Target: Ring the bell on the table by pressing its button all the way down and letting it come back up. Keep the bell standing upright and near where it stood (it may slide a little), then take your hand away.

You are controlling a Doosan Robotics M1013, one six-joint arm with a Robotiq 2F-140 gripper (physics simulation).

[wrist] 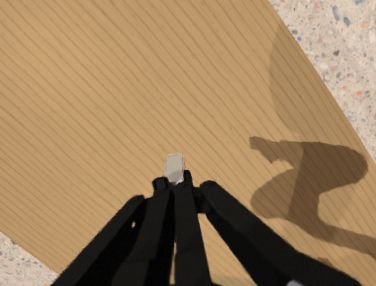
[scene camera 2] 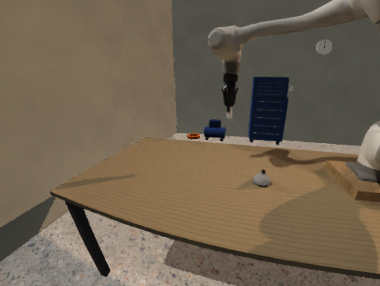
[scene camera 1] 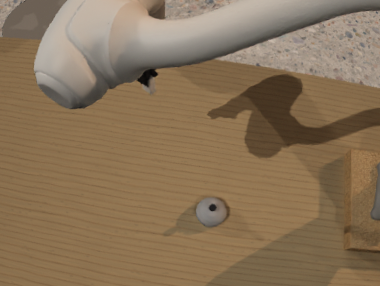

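Where they show: gripper, fingertip midpoint: (wrist: pixel 178 165) (scene camera 2: pixel 228 117) (scene camera 1: pixel 149 89); arm's base at its link origin: (scene camera 2: pixel 371 174).
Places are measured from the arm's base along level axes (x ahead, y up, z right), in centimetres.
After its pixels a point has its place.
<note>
A small grey-white dome bell (scene camera 1: pixel 211 212) @[x 53.2, y -0.4, z -20.6 cm] (scene camera 2: pixel 261 180) @[x 53.5, y -1.8, z -23.0 cm] with a black button on top stands upright on the wooden table (scene camera 1: pixel 100 175) @[x 86.8, y -4.9, z -19.7 cm] (scene camera 2: pixel 175 185) @[x 90.3, y -4.9, z -39.0 cm] (wrist: pixel 100 75) @[x 94.2, y -4.9, z -12.2 cm]. My gripper (scene camera 1: pixel 151 89) @[x 75.6, y 22.1, z -2.9 cm] (scene camera 2: pixel 229 113) @[x 75.6, y 22.1, z -2.9 cm] (wrist: pixel 178 165) @[x 75.6, y 22.1, z -2.9 cm] is shut and empty, its pale fingertips together and pointing down. It hangs high above the table, well apart from the bell, up and to the left of it in scene camera 1. In scene camera 1 the arm's wrist hides most of the gripper. The bell does not show in the wrist view.
The arm's base stands on a wooden block (scene camera 1: pixel 354 200) @[x 14.7, y -0.1, z -5.2 cm] (scene camera 2: pixel 350 182) @[x 13.9, y -0.3, z -12.3 cm] at the right. A blue cabinet (scene camera 2: pixel 269 110), a blue machine (scene camera 2: pixel 215 131) and an orange ring (scene camera 2: pixel 193 136) are beyond the table. The arm's shadow falls across the table's far part.
</note>
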